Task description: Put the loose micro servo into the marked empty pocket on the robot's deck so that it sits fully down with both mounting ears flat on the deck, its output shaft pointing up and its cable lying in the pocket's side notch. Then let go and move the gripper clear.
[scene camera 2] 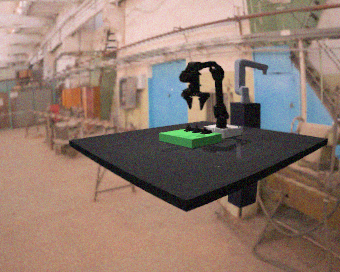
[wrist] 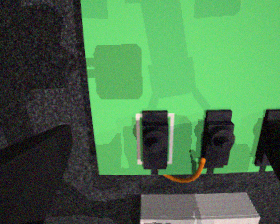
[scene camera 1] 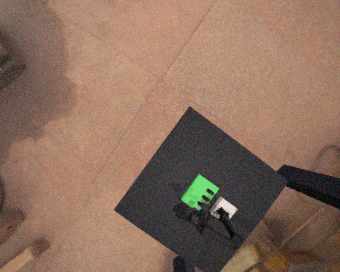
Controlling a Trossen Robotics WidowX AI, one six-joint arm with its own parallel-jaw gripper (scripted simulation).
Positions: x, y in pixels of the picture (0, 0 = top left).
Scene:
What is my gripper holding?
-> Nothing.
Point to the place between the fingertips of my gripper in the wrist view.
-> At 168, 133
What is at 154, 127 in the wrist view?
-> A black micro servo.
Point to a green deck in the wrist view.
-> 186, 64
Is my gripper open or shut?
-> Open.

